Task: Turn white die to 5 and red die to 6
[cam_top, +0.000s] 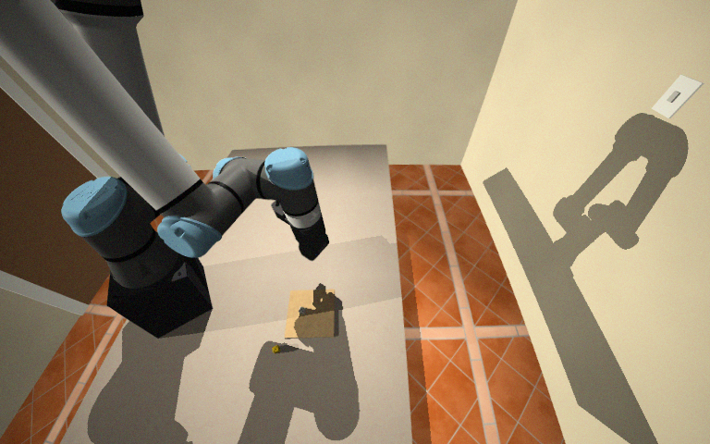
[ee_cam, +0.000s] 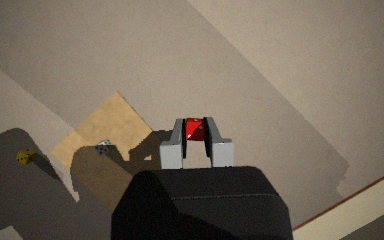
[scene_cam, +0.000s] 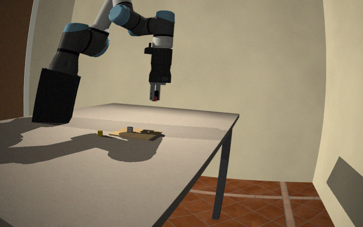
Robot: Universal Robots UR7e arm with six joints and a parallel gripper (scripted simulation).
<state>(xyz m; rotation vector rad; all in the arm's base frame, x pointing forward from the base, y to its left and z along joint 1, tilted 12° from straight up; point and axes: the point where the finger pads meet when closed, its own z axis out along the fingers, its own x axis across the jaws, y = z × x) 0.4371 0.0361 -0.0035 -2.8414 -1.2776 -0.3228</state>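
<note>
Now: hand 3 cm past the tan mat, 13 cm to the left of it and 12 cm above it. Also, from my hand: white die (5 cm behind, 13 cm to the right, 11 cm below); yellow die (12 cm behind, 23 cm to the right, 11 cm below); red die (1 cm below).
</note>
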